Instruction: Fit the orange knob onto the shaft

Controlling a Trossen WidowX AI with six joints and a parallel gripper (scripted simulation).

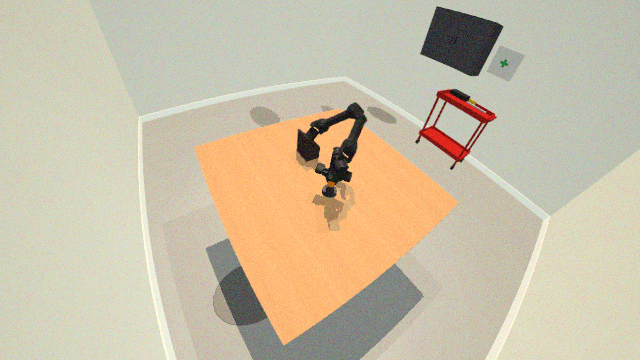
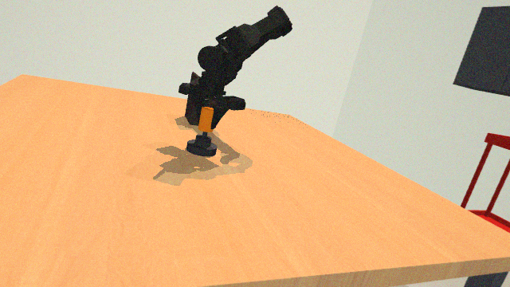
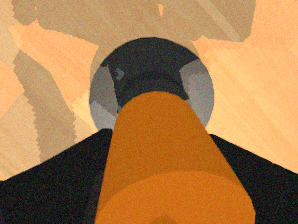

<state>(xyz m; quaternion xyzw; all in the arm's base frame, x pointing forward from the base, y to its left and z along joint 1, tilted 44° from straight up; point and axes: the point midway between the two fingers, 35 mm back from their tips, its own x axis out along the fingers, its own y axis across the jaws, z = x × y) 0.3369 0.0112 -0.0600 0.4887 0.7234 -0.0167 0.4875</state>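
Right now my gripper tip is 20 mm below the orange knob. Also, from my gripper tip: round dark pedestal (40 mm below).
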